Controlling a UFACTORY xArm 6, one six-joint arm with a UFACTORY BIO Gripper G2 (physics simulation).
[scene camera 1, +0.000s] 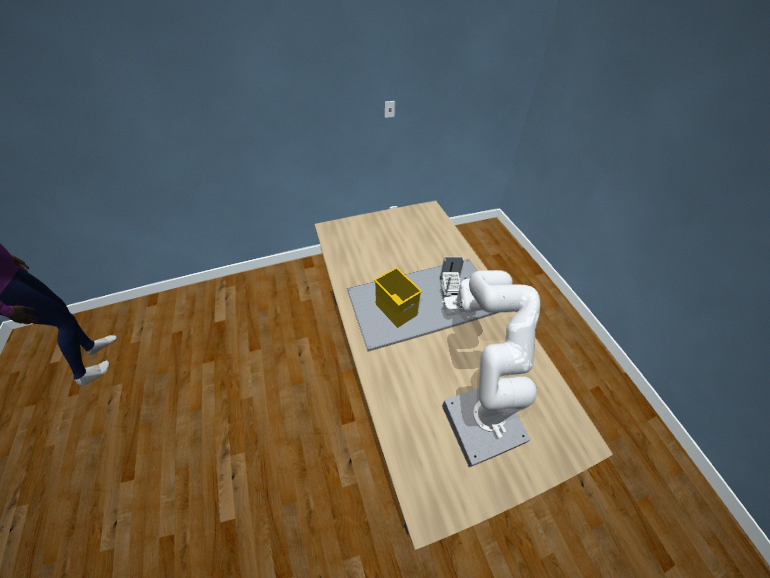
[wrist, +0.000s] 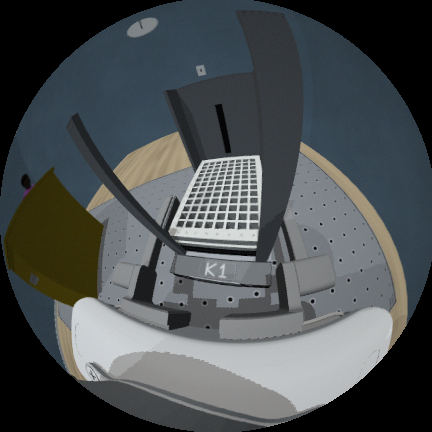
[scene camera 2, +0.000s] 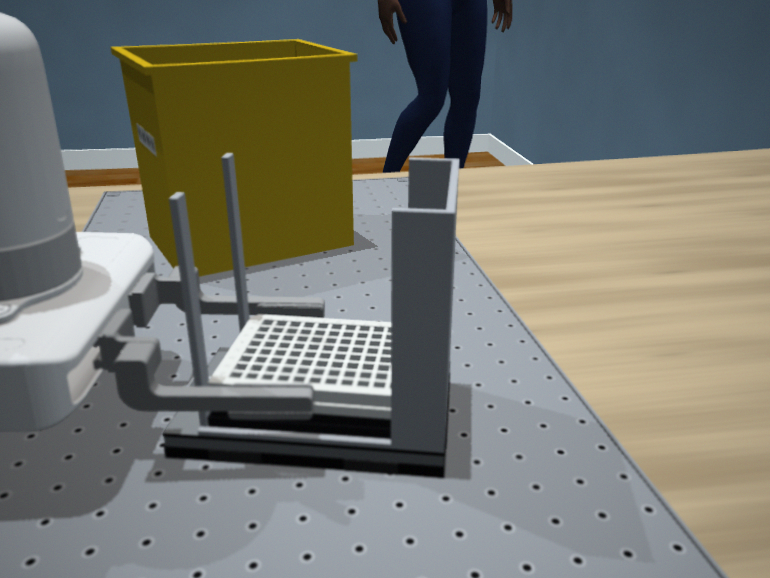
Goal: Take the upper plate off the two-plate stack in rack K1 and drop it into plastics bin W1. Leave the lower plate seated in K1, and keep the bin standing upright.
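Seen in the pictures: hand, tool point: (scene camera 1: 452, 286) (wrist: 218, 210) (scene camera 2: 282, 353); arm's base, link origin: (scene camera 1: 489, 414).
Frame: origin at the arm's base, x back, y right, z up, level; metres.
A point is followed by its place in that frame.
The upper plate (scene camera 2: 323, 351) @[y 0.172, x -0.646, z 0.003 m] (wrist: 222, 195) @[y 0.171, x -0.639, z 0.000 m], white with a grid of square wells, lies level on the stack inside grey rack K1 (scene camera 1: 452, 263) @[y 0.197, x -0.714, z 0.065 m] (scene camera 2: 421, 323) @[y 0.237, x -0.688, z 0.051 m] (wrist: 281, 100). My gripper (scene camera 2: 317, 353) @[y 0.164, x -0.623, z -0.001 m] (wrist: 229, 212) @[y 0.164, x -0.623, z -0.001 m] is shut on the upper plate, with one grey finger along each long side, passing outside the rack's two front posts. The lower plate is mostly hidden under it; a dark band shows beneath the white edges. Yellow bin W1 (scene camera 1: 398, 309) @[y -0.172, x -0.518, z 0.096 m] (scene camera 2: 255, 161) @[y -0.079, x -0.624, z 0.052 m] (wrist: 52, 240) @[y -0.074, x -0.606, z 0.054 m] stands upright beside the rack; part of its inside shows in scene camera 1's view.
Two thin posts (scene camera 2: 233, 236) @[y 0.121, x -0.601, z 0.060 m] rise at the rack's open front, and tall walls stand at its back. The rack and bin stand on a grey perforated board (scene camera 1: 379, 339) @[y -0.270, x -0.486, z -0.044 m] (scene camera 2: 398, 535) @[y 0.277, x -0.668, z -0.044 m] on the wooden table (scene camera 1: 398, 398) @[y -0.287, x -0.205, z -0.057 m]. A person (scene camera 1: 52, 323) (scene camera 2: 435, 74) stands beyond the table.
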